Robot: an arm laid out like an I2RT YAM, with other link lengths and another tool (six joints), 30 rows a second.
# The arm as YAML. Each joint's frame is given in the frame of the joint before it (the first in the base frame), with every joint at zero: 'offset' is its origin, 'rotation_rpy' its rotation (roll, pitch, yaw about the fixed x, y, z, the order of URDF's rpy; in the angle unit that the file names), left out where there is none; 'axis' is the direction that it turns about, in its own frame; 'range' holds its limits. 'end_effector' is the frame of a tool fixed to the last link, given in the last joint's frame.
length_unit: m
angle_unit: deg
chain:
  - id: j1
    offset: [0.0, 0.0, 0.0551]
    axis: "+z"
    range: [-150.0, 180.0]
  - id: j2
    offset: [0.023, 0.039, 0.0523]
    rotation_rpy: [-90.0, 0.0, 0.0]
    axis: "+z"
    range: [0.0, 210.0]
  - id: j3
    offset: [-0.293, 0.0, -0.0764]
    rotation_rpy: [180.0, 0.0, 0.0]
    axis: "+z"
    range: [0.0, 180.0]
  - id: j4
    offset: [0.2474, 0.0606, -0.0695]
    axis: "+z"
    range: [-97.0, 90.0]
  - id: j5
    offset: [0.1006, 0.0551, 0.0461]
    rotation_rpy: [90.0, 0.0, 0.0]
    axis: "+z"
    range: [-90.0, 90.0]
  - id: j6
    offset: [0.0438, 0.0, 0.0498]
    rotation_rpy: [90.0, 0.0, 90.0]
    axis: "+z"
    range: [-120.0, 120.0]
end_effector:
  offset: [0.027, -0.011, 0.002]
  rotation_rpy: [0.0, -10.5, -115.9]
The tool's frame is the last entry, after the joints.
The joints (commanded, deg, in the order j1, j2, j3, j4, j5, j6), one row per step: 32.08 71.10 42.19 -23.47 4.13 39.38; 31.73 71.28 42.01 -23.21 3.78 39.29; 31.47 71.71 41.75 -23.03 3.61 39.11; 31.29 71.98 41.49 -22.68 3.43 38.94; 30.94 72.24 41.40 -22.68 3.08 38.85; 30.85 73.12 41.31 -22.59 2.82 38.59; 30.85 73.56 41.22 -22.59 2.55 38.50; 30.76 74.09 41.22 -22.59 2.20 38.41; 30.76 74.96 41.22 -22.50 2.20 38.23; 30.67 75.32 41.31 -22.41 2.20 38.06; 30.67 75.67 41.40 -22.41 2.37 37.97
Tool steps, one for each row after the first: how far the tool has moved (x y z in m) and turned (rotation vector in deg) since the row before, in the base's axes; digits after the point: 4 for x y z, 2 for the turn. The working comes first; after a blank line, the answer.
Tool pose at each row, in the base's axes (x y z in m, rotation vector in deg; the steps are taken from these numbers as rounded here): 0.2437 0.0996 0.2017 -164.50 -25.60 -38.28; 0.2445 0.0985 0.2002 -164.45 -25.41 -38.00; 0.2452 0.0977 0.1972 -164.78 -25.44 -37.32; 0.2458 0.0972 0.1951 -164.85 -25.54 -37.03; 0.2464 0.0960 0.1934 -164.95 -25.38 -36.43; 0.2477 0.0965 0.1893 -165.37 -25.83 -35.20; 0.2479 0.0969 0.1868 -165.50 -26.14 -34.35; 0.2487 0.0971 0.1845 -165.59 -26.35 -33.47; 0.2499 0.0978 0.1810 -166.09 -26.68 -32.49; 0.2510 0.0980 0.1802 -166.25 -26.81 -32.31; 0.2517 0.0982 0.1793 -166.56 -26.89 -32.10

0.0008 -0.0011 -0.0015 0.13 0.20 -0.07; 0.0007 -0.0008 -0.0030 -0.25 0.46 -0.01; 0.0006 -0.0005 -0.0021 -0.06 0.19 0.07; 0.0006 -0.0012 -0.0017 0.01 0.42 -0.07; 0.0013 0.0005 -0.0041 -0.41 0.80 0.27; 0.0002 0.0004 -0.0025 -0.13 0.55 0.23; 0.0008 0.0002 -0.0023 -0.07 0.58 0.18; 0.0012 0.0007 -0.0035 -0.49 0.63 0.15; 0.0011 0.0002 -0.0008 -0.17 0.11 0.05; 0.0007 0.0002 -0.0009 -0.30 0.13 -0.02
